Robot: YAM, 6 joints.
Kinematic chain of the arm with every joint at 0, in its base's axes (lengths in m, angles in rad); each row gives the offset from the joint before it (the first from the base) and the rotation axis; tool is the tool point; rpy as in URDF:
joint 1: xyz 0 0 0.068 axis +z
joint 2: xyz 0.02 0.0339 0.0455 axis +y
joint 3: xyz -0.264 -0.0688 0 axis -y
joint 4: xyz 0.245 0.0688 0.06 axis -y
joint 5: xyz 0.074 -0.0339 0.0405 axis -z
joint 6: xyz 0.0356 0 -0.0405 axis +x
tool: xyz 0 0 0 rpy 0 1.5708 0
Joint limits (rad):
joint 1: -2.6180..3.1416
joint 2: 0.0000..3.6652
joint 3: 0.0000..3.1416
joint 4: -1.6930..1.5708
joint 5: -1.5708..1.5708
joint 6: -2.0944..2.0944
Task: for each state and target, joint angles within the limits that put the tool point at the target. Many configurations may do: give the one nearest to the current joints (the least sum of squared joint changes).
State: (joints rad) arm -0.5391 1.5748 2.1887 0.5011 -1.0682 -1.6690
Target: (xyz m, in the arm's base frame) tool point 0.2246 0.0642 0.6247
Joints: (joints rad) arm 0.1378 1.4991 2.0182 0.4853 -1.1667 -1.6690
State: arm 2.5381 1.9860 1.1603 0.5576 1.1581 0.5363
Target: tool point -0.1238 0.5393 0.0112
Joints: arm 1.8484 2.7918 1.8691 0.5603 0.9400 0.5363
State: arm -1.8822 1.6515 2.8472 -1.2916 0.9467 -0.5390
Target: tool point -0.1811 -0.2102 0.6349
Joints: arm -2.1886 1.9185 2.9551 -0.7079 0.8135 -0.5390
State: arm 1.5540 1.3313 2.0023 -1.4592 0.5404 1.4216
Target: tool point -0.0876 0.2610 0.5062
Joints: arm 1.9555 1.5786 2.1879 -1.2231 0.4902 1.4216
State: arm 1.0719 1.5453 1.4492 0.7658 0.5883 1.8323
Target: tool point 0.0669 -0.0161 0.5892
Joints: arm 0.1935 0.9205 1.4318 0.8685 0.9361 1.8323
